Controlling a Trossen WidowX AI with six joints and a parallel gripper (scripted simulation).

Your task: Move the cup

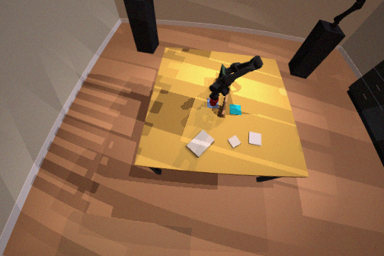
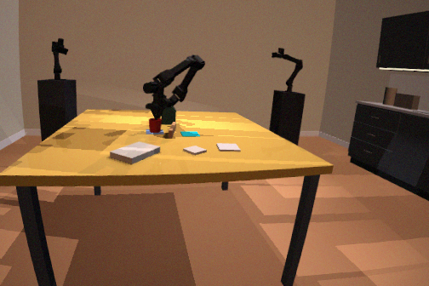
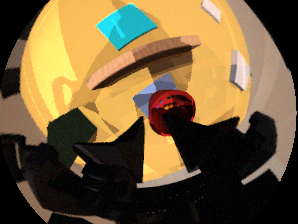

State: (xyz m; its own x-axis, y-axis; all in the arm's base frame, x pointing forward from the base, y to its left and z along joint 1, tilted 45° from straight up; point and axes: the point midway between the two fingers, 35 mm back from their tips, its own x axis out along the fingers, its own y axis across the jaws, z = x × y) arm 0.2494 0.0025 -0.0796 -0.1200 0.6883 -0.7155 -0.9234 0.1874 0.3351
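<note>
Now: gripper tip 30 mm short of the red cup, 30 mm above it and 10 mm to the left of it. The rest, counted from my gripper tip: wooden stick 90 mm to the left, 60 mm below, 30 mm ahead; then light blue pad 80 mm below, 30 mm ahead, 10 mm to the right; then teal pad 190 mm to the left, 80 mm below, 40 mm ahead.
</note>
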